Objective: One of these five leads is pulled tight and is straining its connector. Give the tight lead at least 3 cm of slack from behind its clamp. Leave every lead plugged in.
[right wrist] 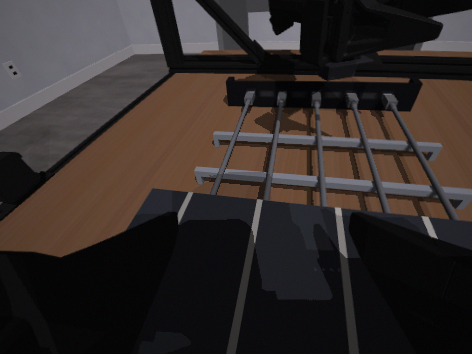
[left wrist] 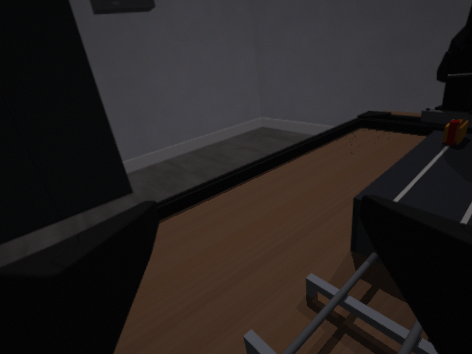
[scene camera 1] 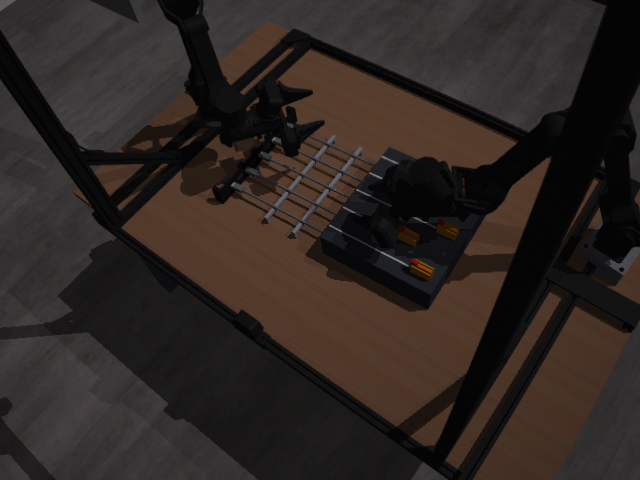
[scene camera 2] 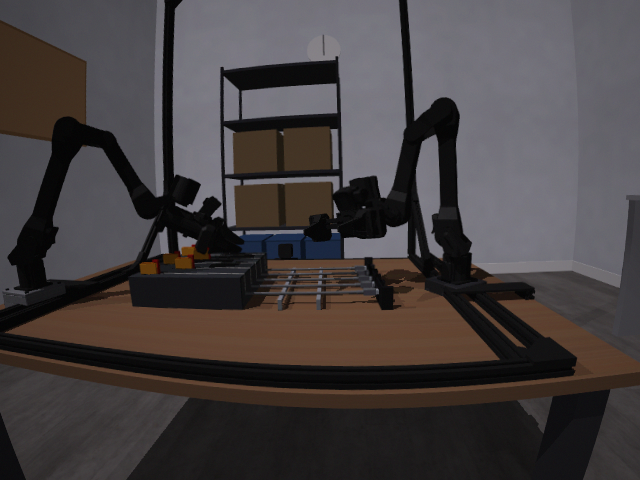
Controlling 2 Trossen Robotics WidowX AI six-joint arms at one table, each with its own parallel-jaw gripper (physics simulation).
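Frame: origin at the left arm's base, x ahead, y left, z up, level; millimetres.
Seen in the pictures: left gripper, between the fingertips: (right wrist: 462, 15) (left wrist: 259, 208) (scene camera 1: 318, 106) (scene camera 2: 320, 231); right gripper, between the fingertips: (right wrist: 263, 221) (scene camera 1: 360, 203) (scene camera 2: 242, 246); left arm's base, origin of its link: (scene camera 2: 456, 279); right arm's base, origin of its link: (left wrist: 457, 108) (scene camera 1: 613, 244) (scene camera 2: 33, 286).
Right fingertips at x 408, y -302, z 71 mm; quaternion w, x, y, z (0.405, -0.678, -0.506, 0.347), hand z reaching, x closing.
Offsets run from my right fingertips to a thing's top centre. Level surfaces: height alone.
Five grey leads (scene camera 1: 258, 195) (right wrist: 320, 160) run from plugs on the black connector bar (scene camera 1: 222, 192) (scene camera 2: 385, 298) (right wrist: 235, 95) to the dark block @[96 mm ahead, 4 mm left, 32 mm down] (scene camera 1: 372, 266) (scene camera 2: 188, 291) (left wrist: 380, 192). Pale lines continue across its top towards orange-and-red clamps (scene camera 1: 422, 269) (scene camera 2: 149, 268) (left wrist: 455, 133). I cannot tell which lead is tight. My right gripper (scene camera 1: 364, 202) (right wrist: 263, 221) is open and empty, low over the block, hiding some clamps in scene camera 1. My left gripper (scene camera 1: 317, 107) (left wrist: 259, 208) is open and empty, above the table near the bar's far end.
Two grey crossbars (scene camera 1: 268, 214) @[96 mm back, 244 mm left, 77 mm down] (scene camera 2: 319, 299) (right wrist: 330, 182) stand under the leads between bar and block. A black frame (scene camera 1: 330, 379) (scene camera 2: 289, 374) edges the wooden table @[98 mm down] (scene camera 1: 289, 289). A black upright (scene camera 1: 537, 227) rises at the right in scene camera 1.
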